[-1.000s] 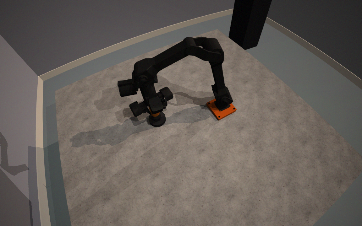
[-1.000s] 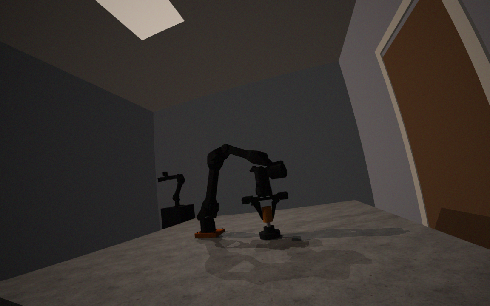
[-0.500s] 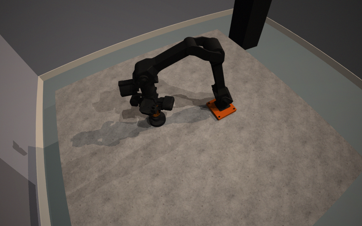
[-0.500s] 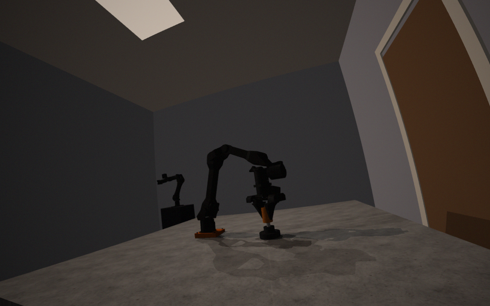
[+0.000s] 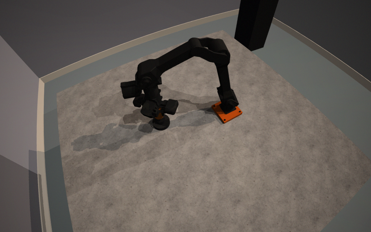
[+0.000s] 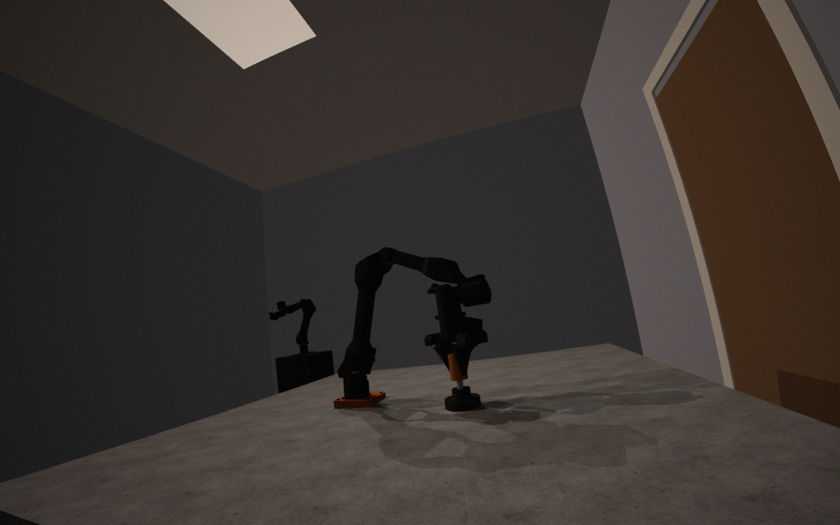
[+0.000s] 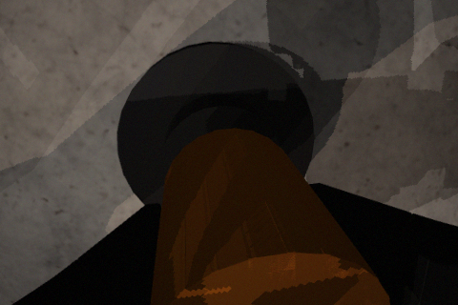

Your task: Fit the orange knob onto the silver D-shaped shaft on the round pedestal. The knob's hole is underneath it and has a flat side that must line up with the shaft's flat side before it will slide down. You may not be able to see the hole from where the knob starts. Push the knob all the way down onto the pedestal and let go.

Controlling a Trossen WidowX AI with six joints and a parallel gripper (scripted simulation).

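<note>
Now: the orange knob 3 cm above my gripper tip. The rest, counted from my gripper tip: round black pedestal 4 cm below.
</note>
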